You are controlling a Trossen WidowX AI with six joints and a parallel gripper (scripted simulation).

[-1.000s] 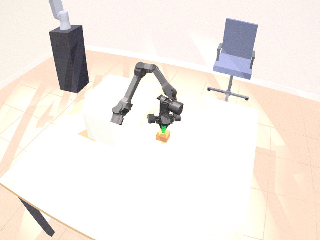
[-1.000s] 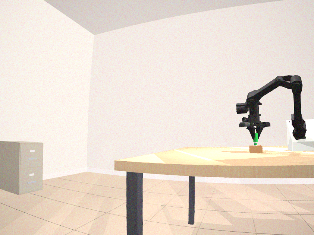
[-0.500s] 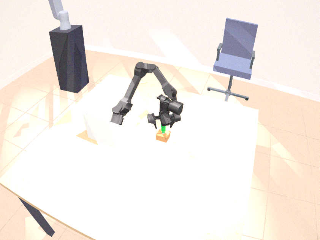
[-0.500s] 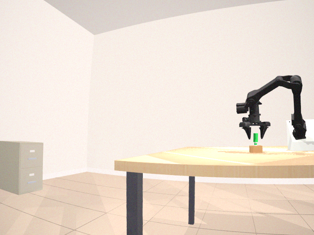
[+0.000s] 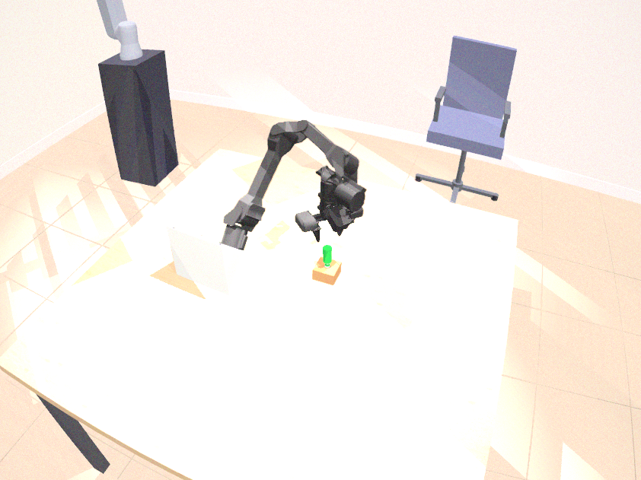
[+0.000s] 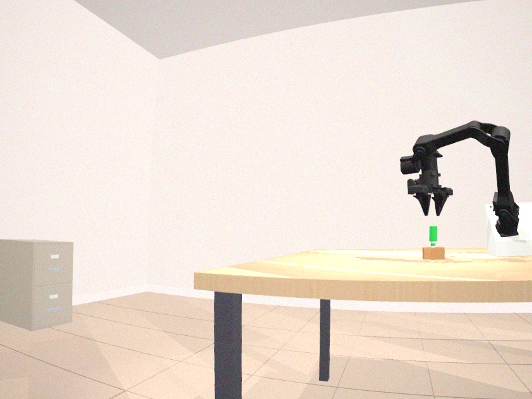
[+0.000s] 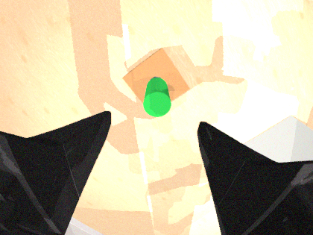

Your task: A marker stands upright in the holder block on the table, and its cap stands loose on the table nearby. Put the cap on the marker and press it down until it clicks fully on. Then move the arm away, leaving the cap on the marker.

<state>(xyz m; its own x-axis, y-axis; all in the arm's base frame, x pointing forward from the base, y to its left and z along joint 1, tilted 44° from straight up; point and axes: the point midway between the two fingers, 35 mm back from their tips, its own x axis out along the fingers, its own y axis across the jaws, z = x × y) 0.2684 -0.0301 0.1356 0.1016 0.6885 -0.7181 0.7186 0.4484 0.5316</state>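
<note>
My gripper tip is 6 cm above the green cap. The rest, counted from my gripper tip: wooden holder block 13 cm below.
</note>
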